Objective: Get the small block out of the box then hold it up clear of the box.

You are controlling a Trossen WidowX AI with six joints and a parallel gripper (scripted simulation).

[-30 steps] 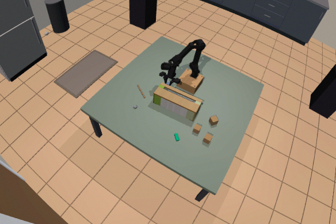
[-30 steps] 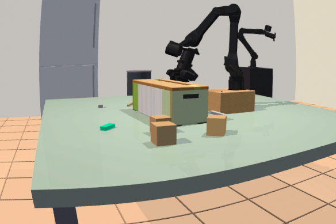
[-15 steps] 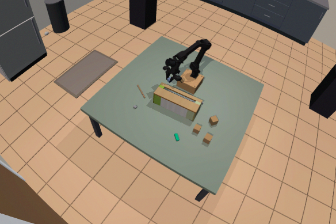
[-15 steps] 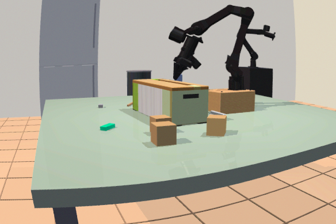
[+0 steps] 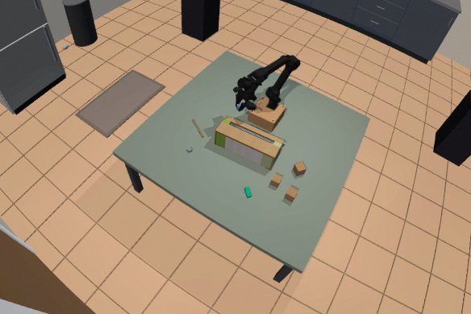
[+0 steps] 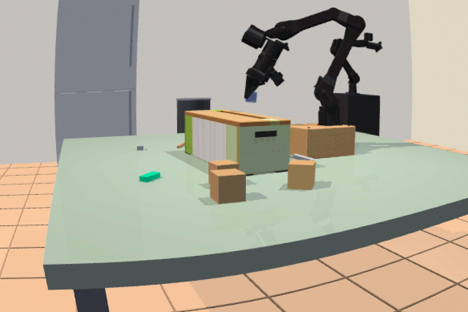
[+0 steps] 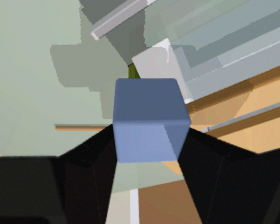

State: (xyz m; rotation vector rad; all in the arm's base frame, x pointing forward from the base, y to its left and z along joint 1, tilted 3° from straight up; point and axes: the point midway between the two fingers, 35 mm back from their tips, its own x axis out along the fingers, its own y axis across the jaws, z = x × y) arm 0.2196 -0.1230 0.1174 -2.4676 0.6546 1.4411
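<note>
Right now my gripper tip is 1 cm past the blue block and 1 cm to the right of it. Also, from my gripper tip: grey cube 33 cm ahead, 12 cm to the right, 16 cm below; then wooden stick 15 cm ahead, 19 cm to the right, 16 cm below; then box 7 cm ahead, 15 cm to the left, 10 cm below.
</note>
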